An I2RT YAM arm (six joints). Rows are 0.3 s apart.
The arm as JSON. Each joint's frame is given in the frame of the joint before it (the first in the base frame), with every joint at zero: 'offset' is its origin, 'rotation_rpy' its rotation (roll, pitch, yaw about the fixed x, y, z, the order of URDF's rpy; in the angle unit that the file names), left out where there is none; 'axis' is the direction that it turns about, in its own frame. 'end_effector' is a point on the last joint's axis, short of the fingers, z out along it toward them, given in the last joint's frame.
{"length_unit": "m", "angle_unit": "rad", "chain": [
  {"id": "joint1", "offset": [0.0, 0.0, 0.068], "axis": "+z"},
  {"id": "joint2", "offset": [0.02, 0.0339, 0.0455], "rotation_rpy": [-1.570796, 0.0, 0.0], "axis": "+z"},
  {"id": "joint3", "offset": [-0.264, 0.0, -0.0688], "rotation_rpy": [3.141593, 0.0, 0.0], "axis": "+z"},
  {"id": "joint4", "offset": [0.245, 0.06, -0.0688], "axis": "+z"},
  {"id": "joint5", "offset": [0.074, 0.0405, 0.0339], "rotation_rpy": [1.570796, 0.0, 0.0], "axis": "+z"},
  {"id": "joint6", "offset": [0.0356, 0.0, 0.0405], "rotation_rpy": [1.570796, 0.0, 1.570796], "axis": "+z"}
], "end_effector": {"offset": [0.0, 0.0, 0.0], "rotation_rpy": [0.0, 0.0, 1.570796]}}
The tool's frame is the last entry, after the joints.
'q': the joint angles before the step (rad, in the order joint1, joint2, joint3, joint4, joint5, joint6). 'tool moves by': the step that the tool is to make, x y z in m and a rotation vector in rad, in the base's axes. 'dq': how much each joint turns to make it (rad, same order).
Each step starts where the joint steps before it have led.
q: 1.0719 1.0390 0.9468 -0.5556 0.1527 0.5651
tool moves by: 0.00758 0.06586 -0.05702 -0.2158 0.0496 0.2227
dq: 0.0785 0.3116 0.0295 0.0826 -0.0711 -0.1365
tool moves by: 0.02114 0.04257 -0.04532 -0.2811 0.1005 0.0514
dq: -0.0070 0.3090 0.1746 -0.1586 -0.0117 -0.0620
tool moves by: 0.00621 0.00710 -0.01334 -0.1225 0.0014 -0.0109
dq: -0.0028 0.0847 0.0595 -0.0857 0.0491 -0.0107
